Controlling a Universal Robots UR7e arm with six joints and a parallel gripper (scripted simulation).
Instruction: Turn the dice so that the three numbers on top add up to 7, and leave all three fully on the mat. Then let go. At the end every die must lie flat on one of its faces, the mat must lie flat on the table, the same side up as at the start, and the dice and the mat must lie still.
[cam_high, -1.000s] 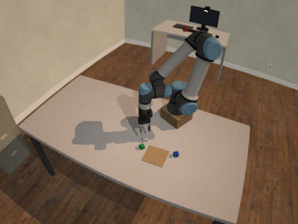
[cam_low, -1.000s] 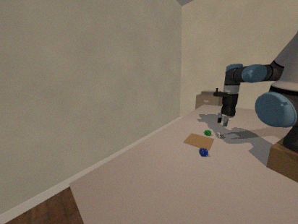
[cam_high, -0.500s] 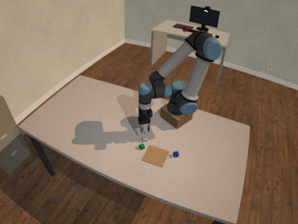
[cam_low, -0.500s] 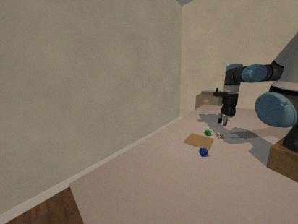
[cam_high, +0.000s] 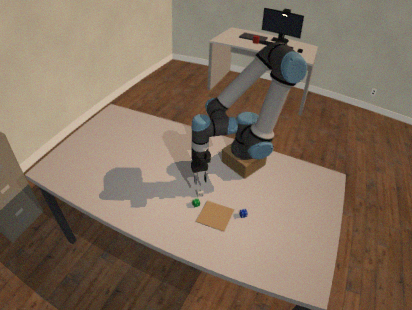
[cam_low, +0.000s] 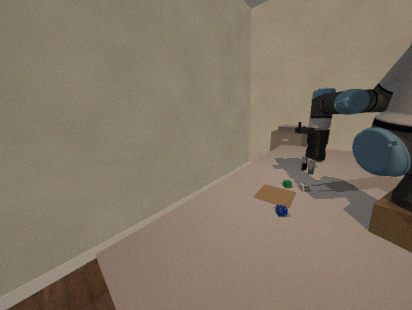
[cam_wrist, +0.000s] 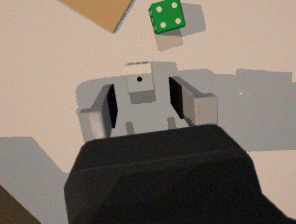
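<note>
Right now the white die is 90 mm below my hand. Also, from my hand: blue die (60 mm ahead, 240 mm to the left, 90 mm below); green die (70 mm ahead, 10 mm to the left, 90 mm below); tan mat (100 mm ahead, 110 mm to the left, 110 mm below).
</note>
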